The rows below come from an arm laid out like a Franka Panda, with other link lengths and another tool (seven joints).
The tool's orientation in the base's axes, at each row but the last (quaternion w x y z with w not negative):
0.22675, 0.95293, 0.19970, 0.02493
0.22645, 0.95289, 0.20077, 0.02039
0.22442, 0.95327, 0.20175, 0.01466
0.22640, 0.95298, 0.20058, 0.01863
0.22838, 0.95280, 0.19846, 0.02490
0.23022, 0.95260, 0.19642, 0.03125
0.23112, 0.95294, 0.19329, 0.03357
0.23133, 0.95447, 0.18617, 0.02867
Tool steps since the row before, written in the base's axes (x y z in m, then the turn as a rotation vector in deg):
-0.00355, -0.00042, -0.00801, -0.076, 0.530, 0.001
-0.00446, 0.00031, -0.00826, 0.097, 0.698, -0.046
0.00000, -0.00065, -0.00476, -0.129, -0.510, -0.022
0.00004, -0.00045, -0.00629, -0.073, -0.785, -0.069
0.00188, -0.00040, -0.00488, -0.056, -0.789, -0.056
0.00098, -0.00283, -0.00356, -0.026, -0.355, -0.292
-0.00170, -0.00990, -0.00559, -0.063, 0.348, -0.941
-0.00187, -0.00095, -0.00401, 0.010, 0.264, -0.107
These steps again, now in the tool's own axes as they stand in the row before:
-0.00308, -0.00451, 0.00686, 0.138, -0.461, -0.235
-0.00355, -0.00555, 0.00670, 0.365, -0.554, -0.242
0.00004, -0.00153, 0.00455, -0.317, 0.359, 0.220
0.00021, -0.00238, 0.00584, -0.370, 0.584, 0.386
0.00178, -0.00116, 0.00479, -0.356, 0.599, 0.378
-0.00009, 0.00106, 0.00453, -0.153, 0.149, 0.408
-0.00523, 0.00497, 0.00895, 0.099, -0.734, 0.680
-0.00196, -0.00167, 0.00372, 0.110, -0.262, -0.017

